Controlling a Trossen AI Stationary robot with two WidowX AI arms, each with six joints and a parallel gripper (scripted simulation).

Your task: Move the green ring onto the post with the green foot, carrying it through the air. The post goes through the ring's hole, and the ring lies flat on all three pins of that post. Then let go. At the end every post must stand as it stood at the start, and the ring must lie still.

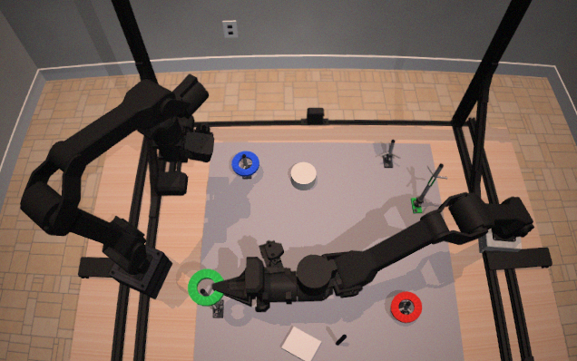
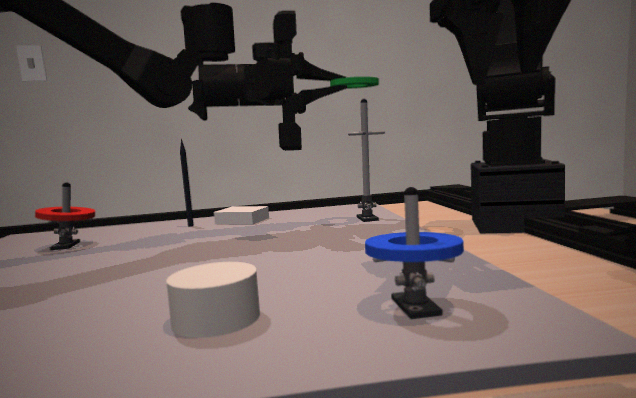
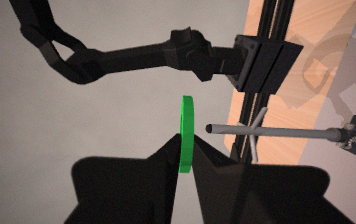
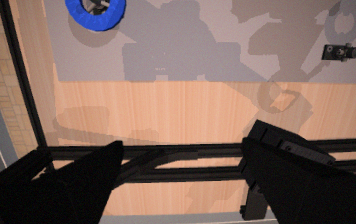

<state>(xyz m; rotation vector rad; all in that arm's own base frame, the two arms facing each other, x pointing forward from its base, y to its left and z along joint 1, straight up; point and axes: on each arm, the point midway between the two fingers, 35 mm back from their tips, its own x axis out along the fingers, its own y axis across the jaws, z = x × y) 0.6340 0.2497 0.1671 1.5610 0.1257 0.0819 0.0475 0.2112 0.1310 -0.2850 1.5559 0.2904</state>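
The green ring lies 270 mm ahead of my right hand and 50 mm to the left of it. Also, from my right hand: blue ring (160 mm below, 130 mm to the left, 90 mm behind); then white block (370 mm ahead, 220 mm to the left, 200 mm below); then black rod (380 mm ahead, 310 mm to the left, 110 mm below).
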